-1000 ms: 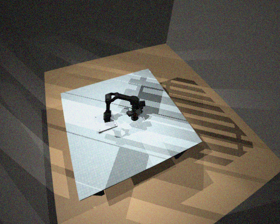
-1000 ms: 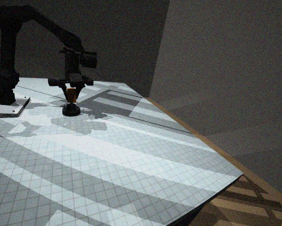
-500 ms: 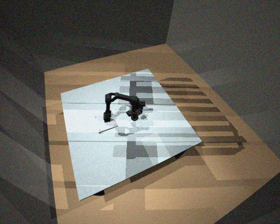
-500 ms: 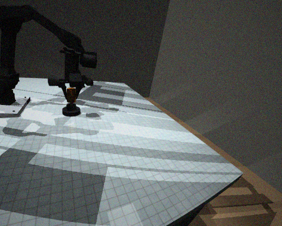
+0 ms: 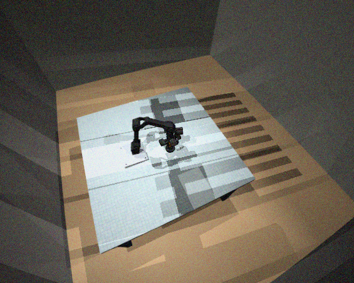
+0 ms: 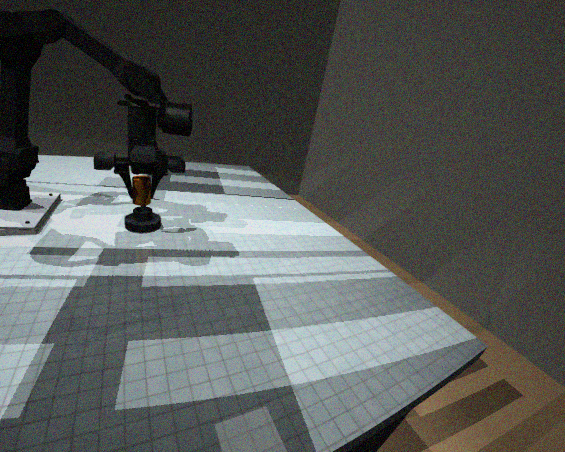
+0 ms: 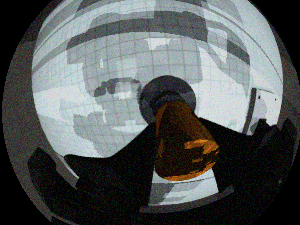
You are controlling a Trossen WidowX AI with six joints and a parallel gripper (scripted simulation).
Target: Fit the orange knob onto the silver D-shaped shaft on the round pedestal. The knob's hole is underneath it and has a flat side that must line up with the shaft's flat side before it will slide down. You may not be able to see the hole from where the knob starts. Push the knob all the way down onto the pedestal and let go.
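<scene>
My gripper tip is now 4 cm above the dark round pedestal. Also, from my gripper tip: orange knob 3 cm above.
</scene>
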